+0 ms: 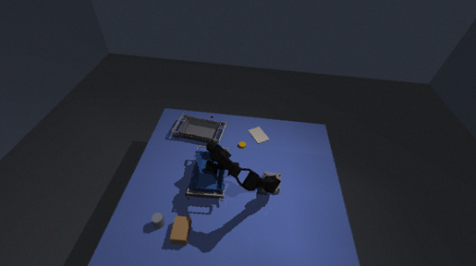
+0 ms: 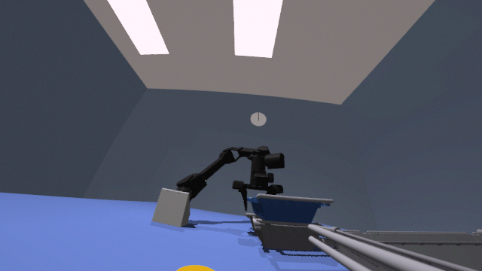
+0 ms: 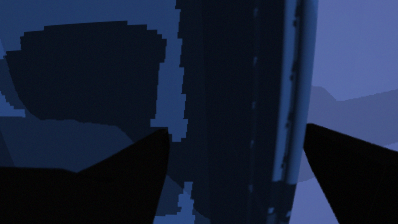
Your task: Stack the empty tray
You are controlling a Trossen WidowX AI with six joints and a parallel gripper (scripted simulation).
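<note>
Right now the blue tray is 8 cm ahead of my gripper tip, 3 cm above it and 1 cm to the right of it. The rest, counted from my gripper tip: tan block (30 cm to the left, 22 cm ahead, 5 cm below); grey cylinder (34 cm ahead, 25 cm to the left, 4 cm below); yellow disc (30 cm to the right, 15 cm behind, 7 cm below).
</note>
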